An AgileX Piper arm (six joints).
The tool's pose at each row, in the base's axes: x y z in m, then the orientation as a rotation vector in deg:
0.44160, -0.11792, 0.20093, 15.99, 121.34, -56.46
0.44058, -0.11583, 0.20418, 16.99, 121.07, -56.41
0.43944, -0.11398, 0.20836, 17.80, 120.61, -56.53
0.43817, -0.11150, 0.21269, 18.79, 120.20, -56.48
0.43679, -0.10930, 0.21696, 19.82, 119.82, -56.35
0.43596, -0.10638, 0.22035, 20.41, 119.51, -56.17
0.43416, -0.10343, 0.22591, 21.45, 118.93, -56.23
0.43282, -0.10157, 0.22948, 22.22, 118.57, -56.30
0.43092, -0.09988, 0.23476, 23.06, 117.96, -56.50
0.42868, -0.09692, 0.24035, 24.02, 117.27, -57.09
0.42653, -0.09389, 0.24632, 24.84, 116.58, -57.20
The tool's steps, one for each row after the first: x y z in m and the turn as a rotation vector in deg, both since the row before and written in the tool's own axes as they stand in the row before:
-0.00190, -0.00089, -0.00340, 0.34, 0.14, 0.73
-0.00247, -0.00162, -0.00367, 0.44, -0.07, 0.61
-0.00258, -0.00135, -0.00425, 0.37, 0.02, 0.77
-0.00246, -0.00155, -0.00407, 0.32, 0.06, 0.82
-0.00223, -0.00030, -0.00395, 0.13, -0.06, 0.55
-0.00325, -0.00193, -0.00535, 0.50, -0.07, 0.82
-0.00199, -0.00136, -0.00349, 0.38, 0.01, 0.57
-0.00295, -0.00267, -0.00431, 0.54, -0.15, 0.64
-0.00308, -0.00220, -0.00554, 0.87, -0.11, 0.57
-0.00347, -0.00235, -0.00564, 0.50, -0.23, 0.70

